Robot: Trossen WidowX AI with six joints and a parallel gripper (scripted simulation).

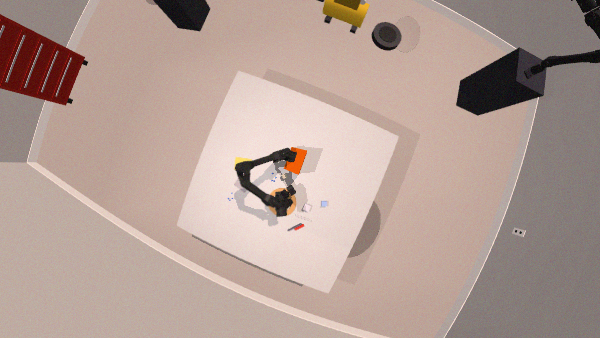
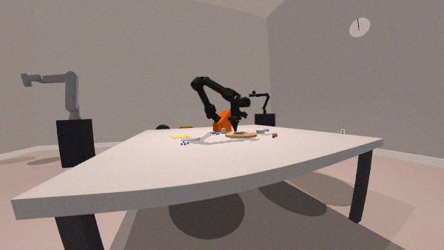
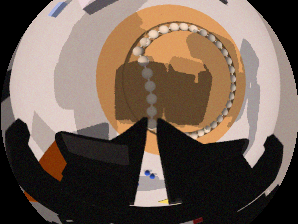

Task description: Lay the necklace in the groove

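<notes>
Now: the round tan bead board 60 mm ahead of my gripper tip, 10 mm to the left of it and 10 mm below it. Round my gripper tip: tool (200 mm ahead, 160 mm to the left, 20 mm below); then white square (40 mm ahead, 180 mm to the left, 10 mm below); then pale blue cube (20 mm behind, 290 mm to the left, 10 mm below).
</notes>
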